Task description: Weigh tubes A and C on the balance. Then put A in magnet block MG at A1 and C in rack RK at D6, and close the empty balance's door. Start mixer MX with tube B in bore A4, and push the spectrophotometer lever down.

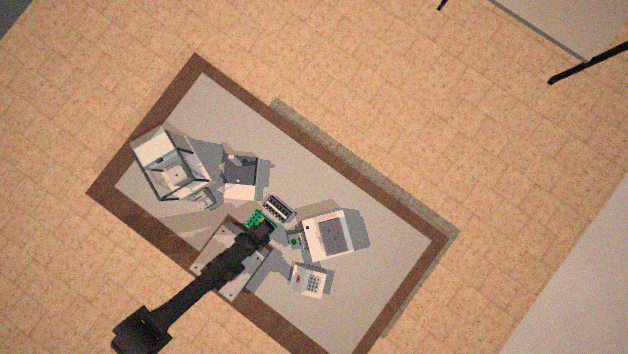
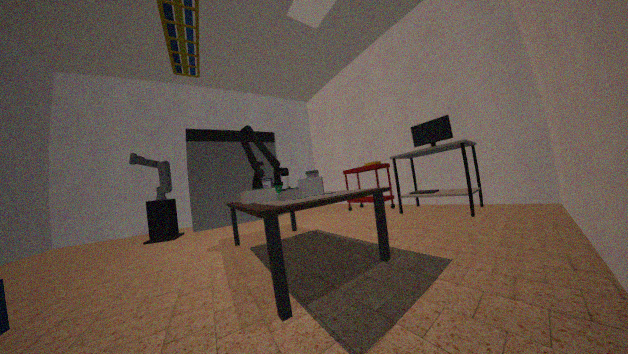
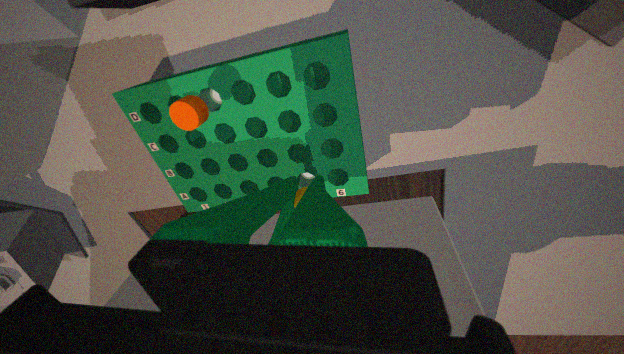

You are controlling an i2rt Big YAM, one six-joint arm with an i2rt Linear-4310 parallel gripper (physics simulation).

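Frame: origin at the arm's base, x up, y left, z back, level; metres.
Where they show: gripper, fingertip midpoint: (image 3: 308, 185); arm's base, origin of the base link: (image 2: 257, 189).
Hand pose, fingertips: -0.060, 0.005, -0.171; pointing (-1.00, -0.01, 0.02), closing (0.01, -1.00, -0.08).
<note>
Each offset is from my fingertips to the top centre of the thing, as dx, dy, dz. "spot": to the spot under its first point.
My gripper (image 1: 268, 228) (image 3: 308, 185) is shut on a tube @[+0.015, +0.002, +0.004] (image 3: 300, 196) with yellow liquid and a whitish end, over the green rack @[-0.010, +0.036, -0.019] (image 1: 254, 218) (image 3: 270, 142) near columns 5 and 6. The tube's letter and its height over the holes cannot be told. An orange-capped tube @[+0.014, +0.050, -0.045] (image 1: 261, 220) (image 3: 188, 114) stands in row D, around columns 2 and 3. The glass-walled balance @[spot: +0.168, +0.542, +0.047] (image 1: 155, 148) is at the table's left; its door state is unclear. A dark-slotted block @[+0.007, +0.040, -0.128] (image 1: 278, 209) sits beside the rack. A white machine with a grey panel @[+0.150, -0.173, -0.195] (image 1: 336, 235) stands to the right.
A dark-topped device with a white front @[spot: +0.004, +0.215, -0.057] (image 1: 240, 191) stands between balance and block. A small box with a green spot @[+0.034, -0.123, -0.095] (image 1: 294, 241) sits by the white machine, and a keypad device @[+0.029, -0.297, -0.022] (image 1: 312, 281) is below it. The arm's base plate (image 1: 231, 286) is at the table edge (image 1: 142, 230).
</note>
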